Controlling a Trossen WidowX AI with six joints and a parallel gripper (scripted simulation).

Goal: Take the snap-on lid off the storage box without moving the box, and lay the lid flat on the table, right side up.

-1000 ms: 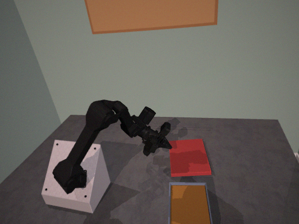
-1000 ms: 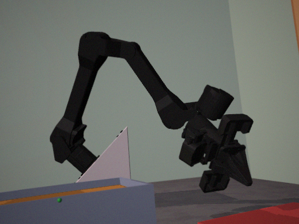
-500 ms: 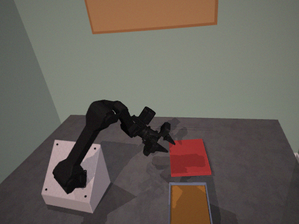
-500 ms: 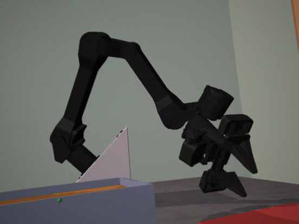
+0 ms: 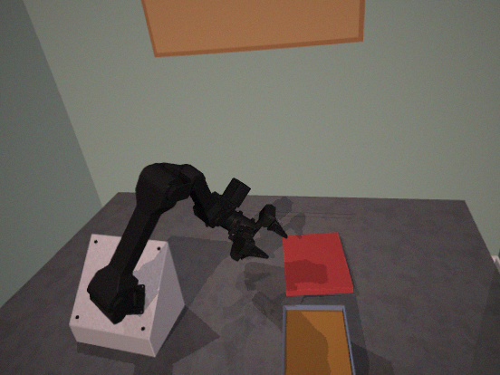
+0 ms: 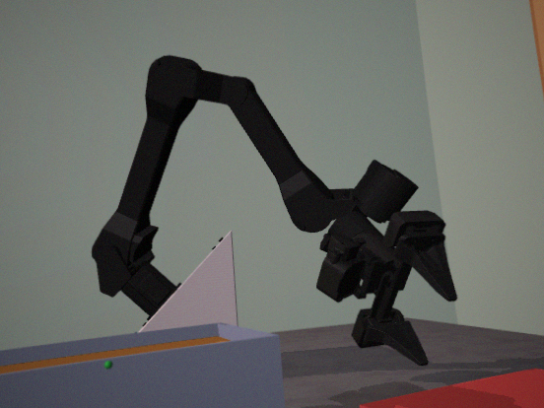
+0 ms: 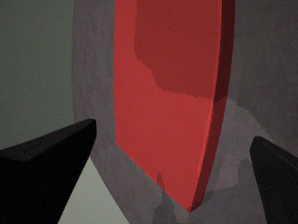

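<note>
Right now my gripper tip is 100 mm short of the red lid, 10 mm to the right of it and 50 mm above it. From my gripper tip the other things lie so: storage box (110 mm ahead, 330 mm to the right, 10 mm below).
</note>
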